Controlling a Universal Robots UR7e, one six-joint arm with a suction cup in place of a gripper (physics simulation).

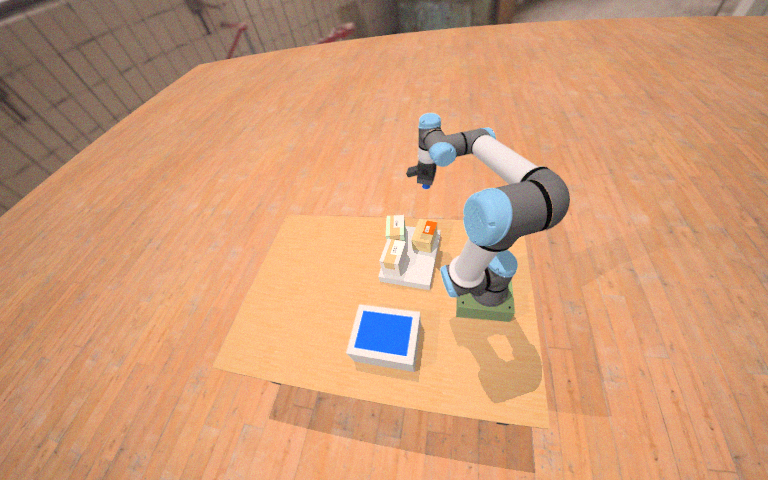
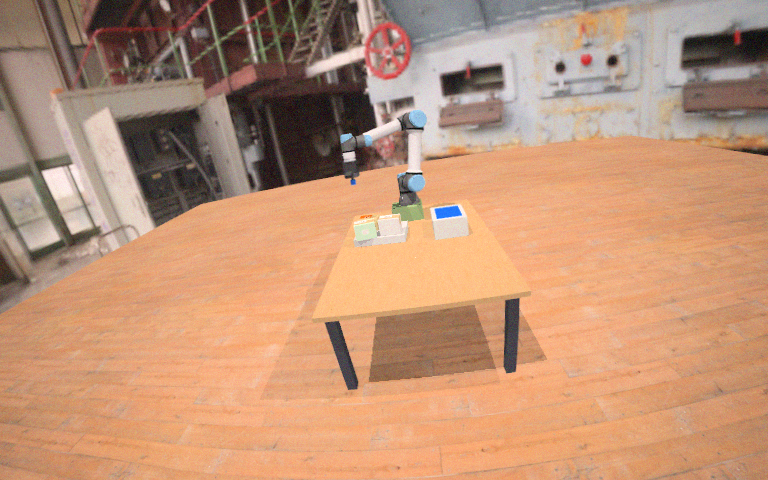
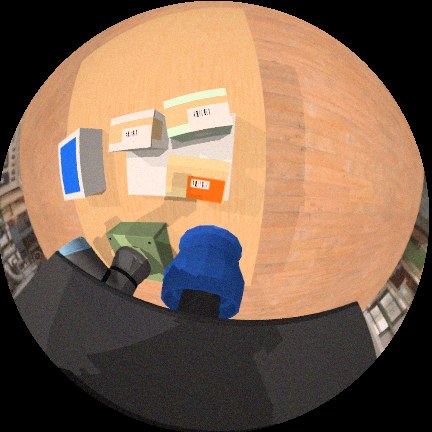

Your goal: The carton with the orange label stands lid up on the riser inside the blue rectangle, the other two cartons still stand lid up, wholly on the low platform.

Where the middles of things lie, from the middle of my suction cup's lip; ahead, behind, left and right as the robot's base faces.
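Carton with orange label (image 3: 199,178): my suction cup is 28 cm above it and 5 cm to the right of it. Counted from my suction cup, the low platform (image 1: 418,269) is 14 cm to the left, 6 cm ahead and 34 cm below; the riser with blue rectangle (image 1: 387,337) is 57 cm to the left, 4 cm ahead and 31 cm below.
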